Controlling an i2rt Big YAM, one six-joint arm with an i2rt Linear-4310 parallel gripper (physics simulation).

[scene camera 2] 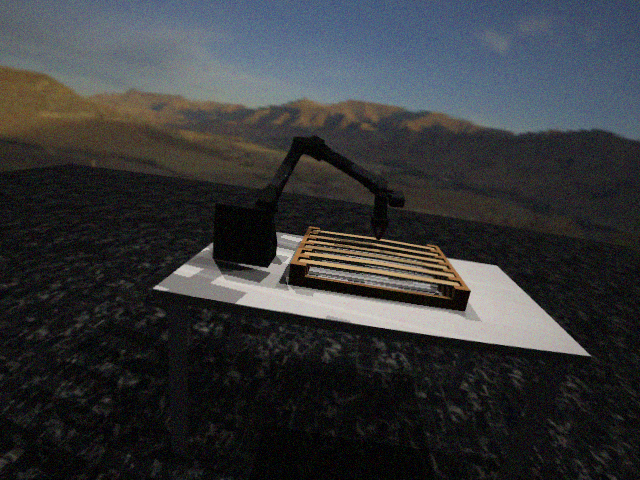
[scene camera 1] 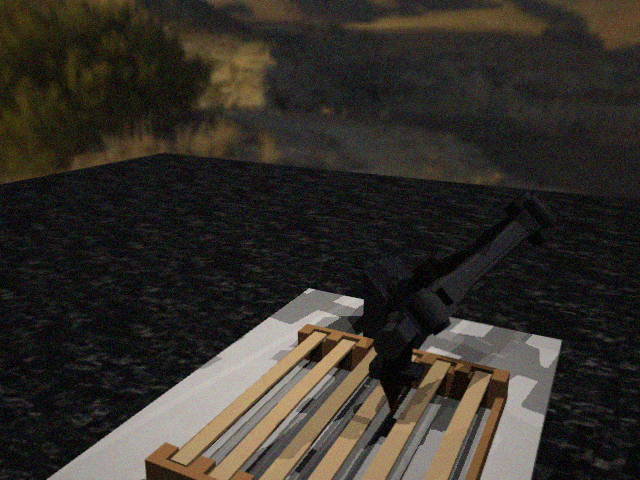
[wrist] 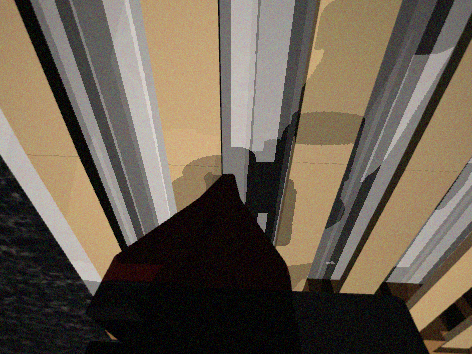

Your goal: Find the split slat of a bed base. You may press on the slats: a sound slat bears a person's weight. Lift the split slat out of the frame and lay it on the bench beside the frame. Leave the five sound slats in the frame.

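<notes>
My gripper (scene camera 1: 392,410) (scene camera 2: 378,237) (wrist: 229,182) is shut and empty. It points down above the slats of the bed base, over the gap between the fourth slat (scene camera 1: 338,446) (wrist: 335,80) and the fifth slat (scene camera 1: 405,423) (wrist: 185,75), counted from the left in scene camera 1. The wooden frame (scene camera 1: 178,469) (scene camera 2: 372,292) holds six tan slats side by side. All look level, and no split shows. In the wrist view a thin line crosses several slats alike. The near ends of several slats are cut off in scene camera 1, and my arm hides part of the far rail.
The pale bench (scene camera 1: 196,392) (scene camera 2: 516,320) extends around the frame. The black base block (scene camera 2: 242,235) of the arm stands at the frame's left end in scene camera 2. Shadows of the arm fall across the slats. Dark ground lies beyond the bench edges.
</notes>
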